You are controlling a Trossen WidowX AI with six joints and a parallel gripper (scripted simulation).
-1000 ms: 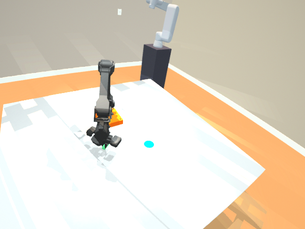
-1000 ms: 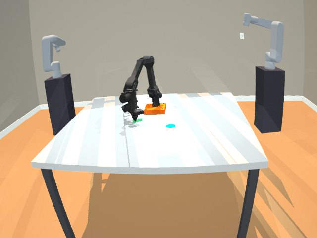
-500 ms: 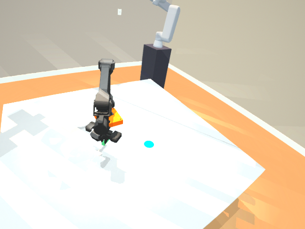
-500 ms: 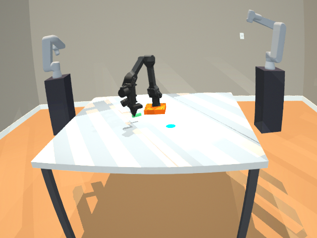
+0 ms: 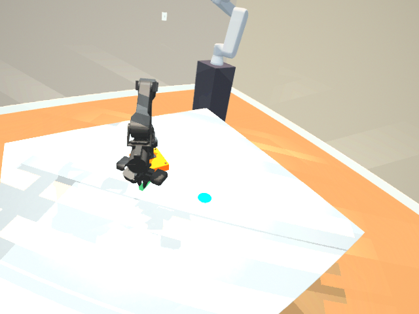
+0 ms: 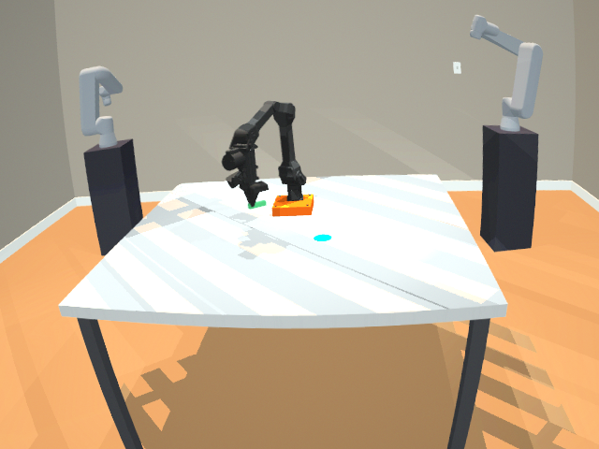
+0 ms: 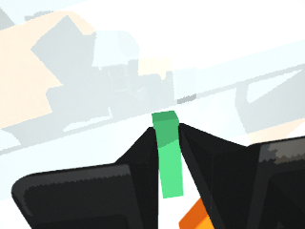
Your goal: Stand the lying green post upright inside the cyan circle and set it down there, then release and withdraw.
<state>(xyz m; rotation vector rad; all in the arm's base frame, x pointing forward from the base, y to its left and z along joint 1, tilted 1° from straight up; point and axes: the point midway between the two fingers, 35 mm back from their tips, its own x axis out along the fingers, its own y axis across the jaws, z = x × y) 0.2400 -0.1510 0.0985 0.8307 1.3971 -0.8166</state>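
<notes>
My gripper tip is now 2 cm to the right of the green post and 1 cm past it. From my gripper tip the other things lie so: cyan circle 24 cm to the left, 10 cm below, 10 cm ahead.
</notes>
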